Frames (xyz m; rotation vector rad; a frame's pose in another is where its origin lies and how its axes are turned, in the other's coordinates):
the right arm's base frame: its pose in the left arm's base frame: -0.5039 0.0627 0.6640 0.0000 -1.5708 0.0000
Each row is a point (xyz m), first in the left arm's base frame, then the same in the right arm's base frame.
Working: the left arm's base frame: its pose in the right arm's base frame: -0.6640 -0.0627 -0.5039 0.0000 1.5708 0.0000

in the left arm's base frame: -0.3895 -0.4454 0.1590
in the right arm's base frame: -0.5050 -0.5081 -0.1144
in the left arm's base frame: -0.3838 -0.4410 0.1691
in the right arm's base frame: -0.4949 -0.5037 -0.1201
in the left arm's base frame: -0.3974 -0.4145 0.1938
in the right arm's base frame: -0.4702 -0.4772 -0.1065
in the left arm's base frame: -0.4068 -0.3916 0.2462
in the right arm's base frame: -0.4178 -0.4543 -0.0971
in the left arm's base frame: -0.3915 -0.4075 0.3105
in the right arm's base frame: -0.3535 -0.4702 -0.1124
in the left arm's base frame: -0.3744 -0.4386 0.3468
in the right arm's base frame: -0.3172 -0.5013 -0.1295
